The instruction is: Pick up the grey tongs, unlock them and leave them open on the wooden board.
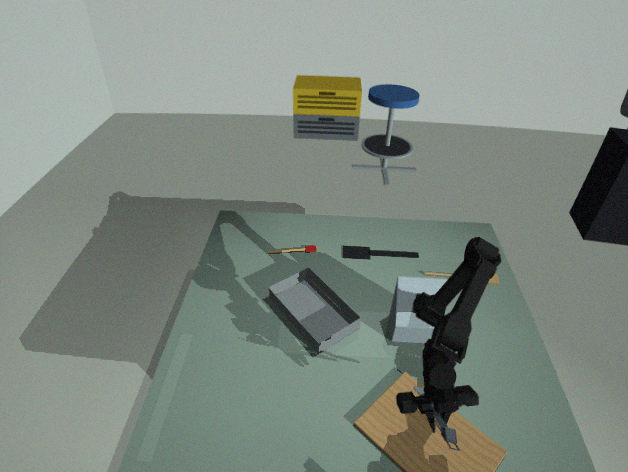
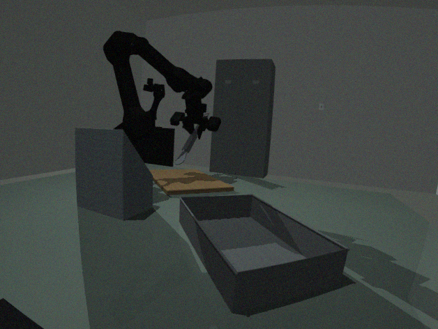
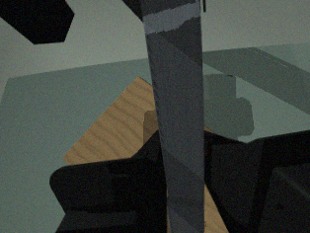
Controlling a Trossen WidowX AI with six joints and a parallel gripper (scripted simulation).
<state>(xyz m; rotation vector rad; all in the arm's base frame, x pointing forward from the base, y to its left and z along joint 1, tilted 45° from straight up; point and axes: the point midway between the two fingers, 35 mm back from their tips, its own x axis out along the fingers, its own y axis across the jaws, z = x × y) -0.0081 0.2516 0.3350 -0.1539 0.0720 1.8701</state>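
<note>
My gripper tip is now 2 cm past the wooden board, 5 cm to the left of it and 16 cm above it. The rest, counted from my gripper tip: red-tipped stick: 51 cm ahead, 76 cm to the right, 16 cm below; roasting tin: 39 cm ahead, 45 cm to the right, 14 cm below; black spatula: 19 cm ahead, 81 cm to the right, 17 cm below.
</note>
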